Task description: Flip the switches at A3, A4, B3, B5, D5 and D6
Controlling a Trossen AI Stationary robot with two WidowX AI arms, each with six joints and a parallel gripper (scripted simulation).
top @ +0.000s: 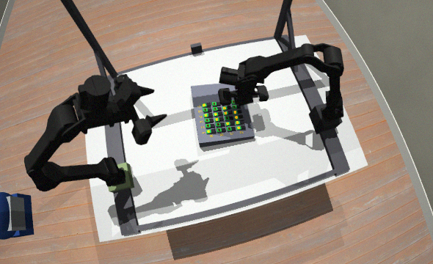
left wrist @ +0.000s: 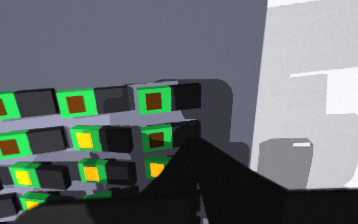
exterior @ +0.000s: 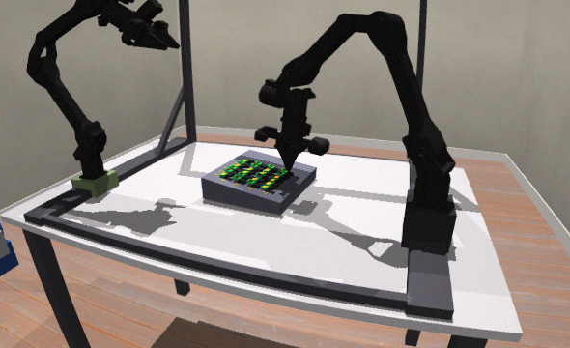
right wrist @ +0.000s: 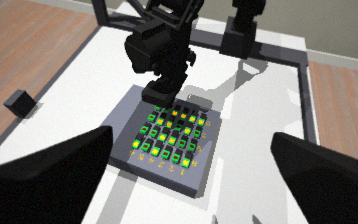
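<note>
The switch D6 lies 50 mm below my left hand, 20 mm behind it and 10 mm to the right of it. Round my left hand: switch B5 (100 mm to the right, 40 mm below, 10 mm behind); switch B3 (100 mm to the right, 40 mm below, 40 mm ahead); switch D5 (50 mm below, 20 mm to the right).
</note>
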